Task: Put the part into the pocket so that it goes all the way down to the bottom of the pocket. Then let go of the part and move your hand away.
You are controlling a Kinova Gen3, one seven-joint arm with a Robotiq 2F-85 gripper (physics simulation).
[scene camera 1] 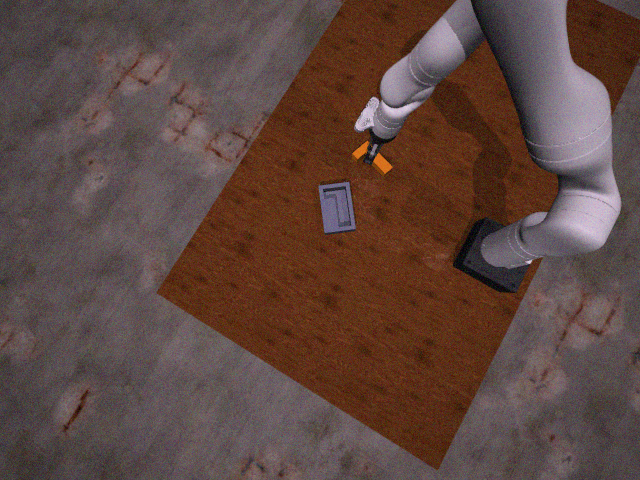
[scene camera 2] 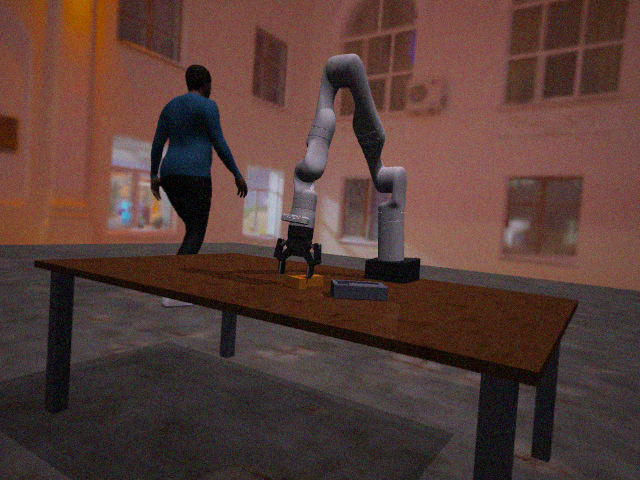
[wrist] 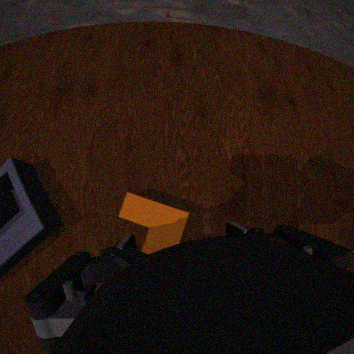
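Pixels of known places: gripper, fingertip midpoint: [scene camera 1: 373,146] [scene camera 2: 294,276] [wrist: 181,239]; arm's base at its link origin: [scene camera 1: 498,249] [scene camera 2: 390,259].
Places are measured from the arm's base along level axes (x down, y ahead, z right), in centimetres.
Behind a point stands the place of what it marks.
The part is an orange L-shaped block [scene camera 1: 383,163] {y 38.4, x 4.1, z 5.3 cm} [scene camera 2: 300,282] {y 47.3, x 5.2, z 2.7 cm} [wrist: 150,210] {y 46.1, x 4.1, z 5.2 cm} lying flat on the table. My gripper [scene camera 1: 369,159] [scene camera 2: 295,274] {y 43.6, x 4.4, z 8.1 cm} [wrist: 181,239] {y 43.6, x 4.4, z 8.1 cm} is open and holds nothing. It points down low over the part, around the corner where the arms meet. One fingertip appears in front of the part in scene camera 2; contact cannot be told. In the wrist view the gripper body hides the rest of the part. The blue-grey block with the L-shaped pocket [scene camera 1: 330,217] {y 42.1, x 3.6, z -16.8 cm} [scene camera 2: 359,292] {y 45.9, x 5.3, z -15.9 cm} [wrist: 30,230] {y 43.0, x 3.5, z -6.6 cm} stands apart from the part; its pocket is empty.
The brown wooden table [scene camera 1: 289,289] {y 40.6, x 7.2, z -40.1 cm} [scene camera 2: 465,320] {y 46.0, x 7.1, z -43.3 cm} [wrist: 165,100] {y 59.5, x 7.2, z 5.6 cm} carries everything. The arm's black base [scene camera 1: 473,253] {y 4.9, x 0.2, z -4.4 cm} [scene camera 2: 391,270] {y 6.2, x 3.2, z -3.8 cm} stands on it, to the right of the pocket block in scene camera 1. A person in a blue top [scene camera 2: 190,129] is behind the table.
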